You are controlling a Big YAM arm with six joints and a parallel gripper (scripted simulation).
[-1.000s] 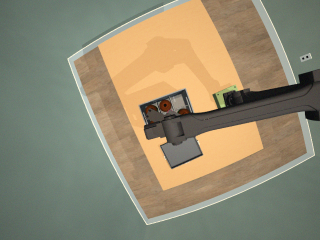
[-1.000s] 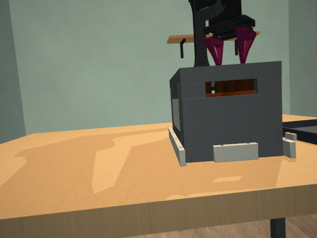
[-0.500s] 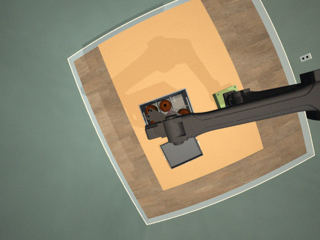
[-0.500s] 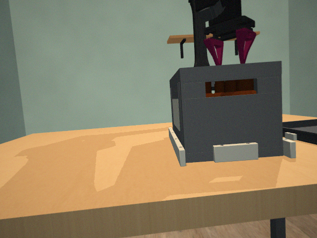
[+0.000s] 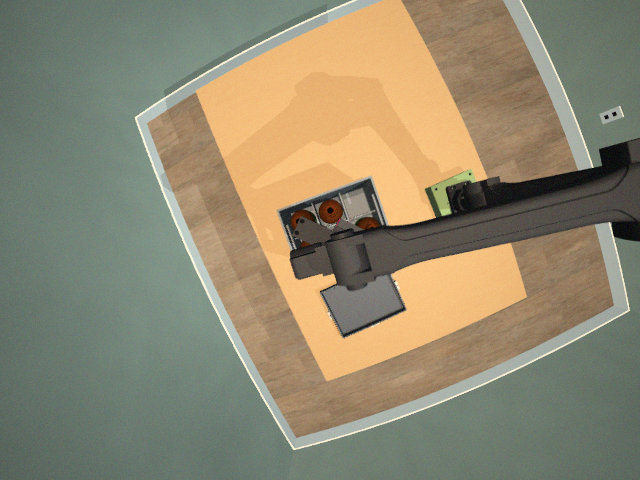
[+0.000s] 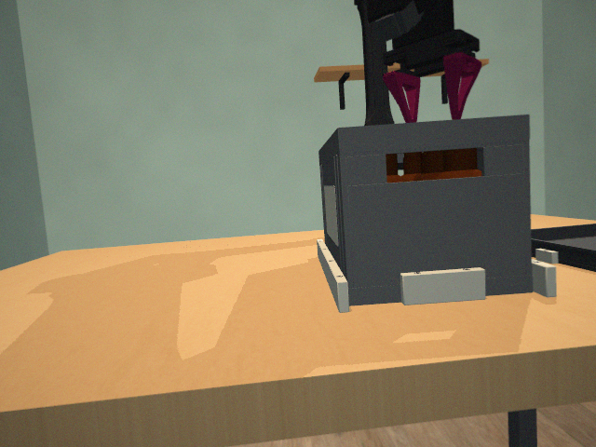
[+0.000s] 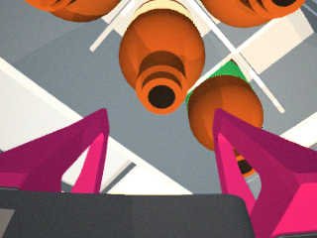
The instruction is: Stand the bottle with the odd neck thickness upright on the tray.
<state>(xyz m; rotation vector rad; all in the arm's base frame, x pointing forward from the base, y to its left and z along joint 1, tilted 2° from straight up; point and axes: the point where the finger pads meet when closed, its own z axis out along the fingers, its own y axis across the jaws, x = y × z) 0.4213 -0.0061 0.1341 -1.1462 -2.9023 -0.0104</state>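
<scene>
The dark grey crate lies 5 cm to the right of my hand and 11 cm below it. Also, from my hand: grey tray: 1 cm behind, 24 cm to the left, 18 cm below.
</scene>
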